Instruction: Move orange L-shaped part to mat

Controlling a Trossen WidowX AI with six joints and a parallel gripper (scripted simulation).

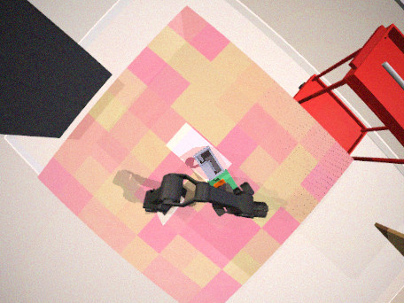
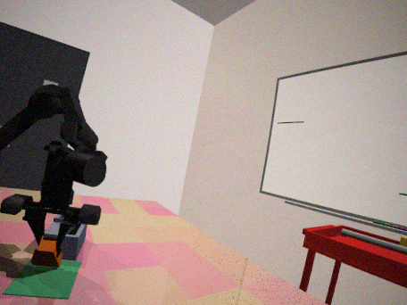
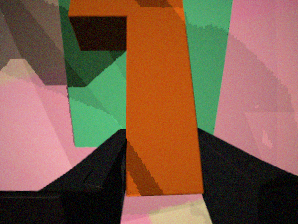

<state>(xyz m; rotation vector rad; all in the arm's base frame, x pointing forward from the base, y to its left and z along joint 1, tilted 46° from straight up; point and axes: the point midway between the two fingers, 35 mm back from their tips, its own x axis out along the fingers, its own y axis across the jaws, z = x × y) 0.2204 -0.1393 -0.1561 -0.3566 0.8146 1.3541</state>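
My gripper tip is 2 cm to the right of the green mat and 9 cm above it. From my gripper tip the other things lie so: orange L-shaped part: 3 cm to the left, 3 cm below.
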